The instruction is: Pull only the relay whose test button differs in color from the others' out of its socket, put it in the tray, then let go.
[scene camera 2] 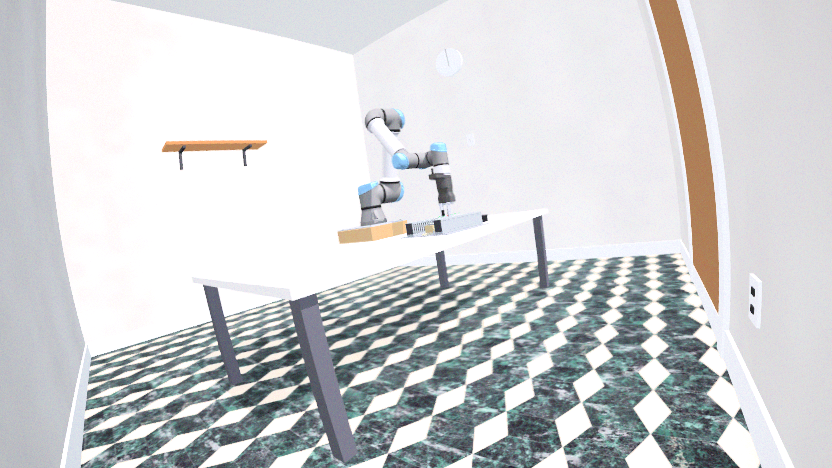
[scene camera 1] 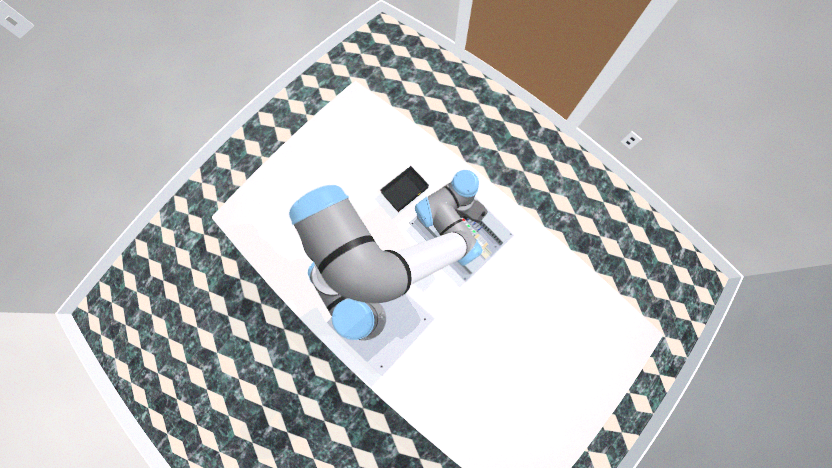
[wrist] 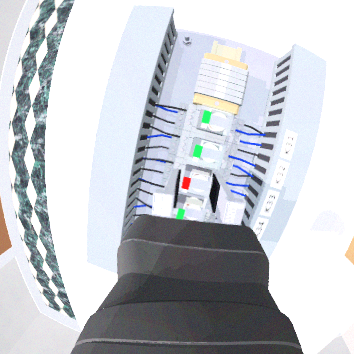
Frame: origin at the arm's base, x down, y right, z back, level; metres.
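Seen in the pictures: gripper, fingertip midpoint: [scene camera 2: 446,217] [wrist: 194,182]; arm's base, link origin: [scene camera 2: 373,224].
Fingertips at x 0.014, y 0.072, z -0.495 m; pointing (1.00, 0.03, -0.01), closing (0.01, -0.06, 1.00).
Pixels of each thing's middle, then the offset from my fingertips to it. "spot": a spot on its surface instead. Level surfaces: height alone.
- relay with the red test button, body centre: [wrist: 195,179] dx +0.013, dy +0.000, dz +0.001 m
- black tray, surface spot: [scene camera 1: 411,197] spot: dx +0.059, dy -0.224, dz +0.017 m
- terminal block, body centre: [wrist: 221,82] dx +0.015, dy +0.094, dz +0.021 m
- table, surface height: dx +0.061 m
The relay with the red test button [wrist: 202,181] stands in the row of relays in the wrist view, in line with its neighbours. My gripper [wrist: 194,182] [scene camera 2: 446,211] is shut on this relay, with one black pad on either side of it. Whether it is still fully seated cannot be told. Relays with green buttons stand beside it: one [wrist: 209,151] directly above in the view, another [wrist: 215,121] further up, and one [wrist: 191,211] below, partly hidden by the gripper body. The black tray [scene camera 1: 411,197] lies on the table beside the panel in scene camera 1.
Slotted wire ducts [wrist: 120,130] [wrist: 300,105] run along both sides of the relay row, with blue and black wires between. A terminal block [wrist: 221,82] stands at the row's far end. A tan-sided base [scene camera 2: 372,234] stands under the arm on the table [scene camera 1: 523,337].
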